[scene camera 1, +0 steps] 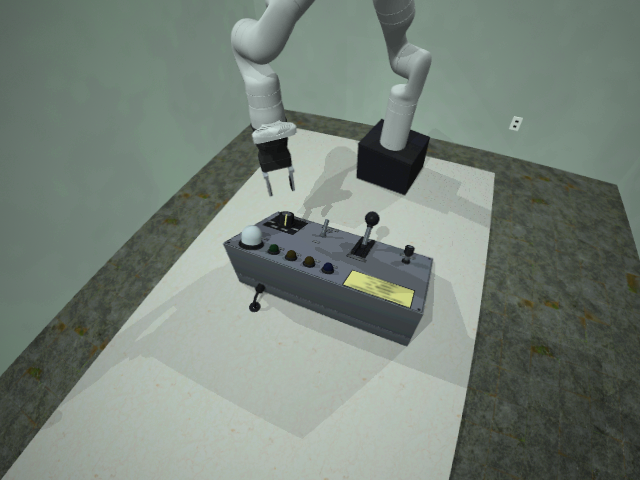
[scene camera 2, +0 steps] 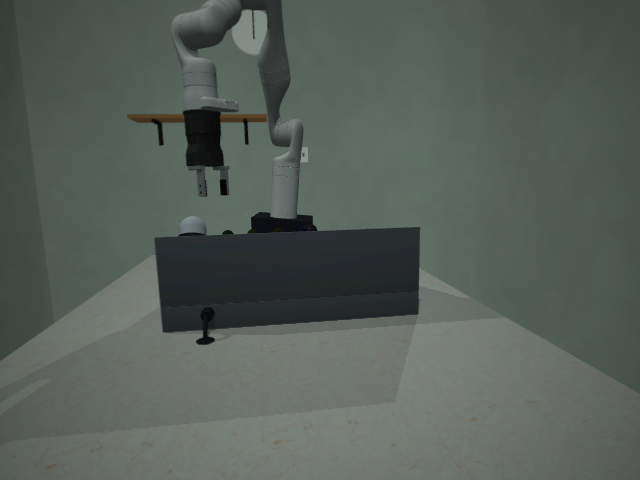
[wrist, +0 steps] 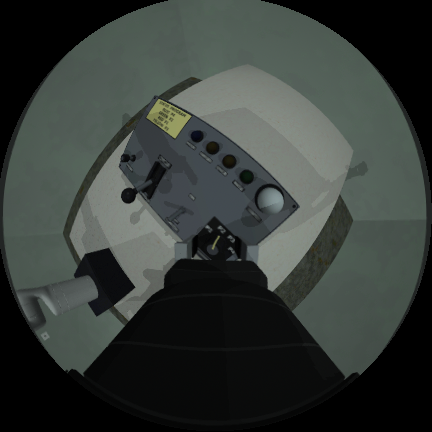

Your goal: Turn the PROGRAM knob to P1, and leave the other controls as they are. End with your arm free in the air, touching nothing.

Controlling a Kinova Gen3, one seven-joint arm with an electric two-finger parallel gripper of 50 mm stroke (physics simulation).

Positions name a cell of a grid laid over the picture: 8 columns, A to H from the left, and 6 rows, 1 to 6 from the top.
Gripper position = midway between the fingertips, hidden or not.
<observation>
gripper: scene camera 1 D3; scene camera 2 C3; wrist D4
</observation>
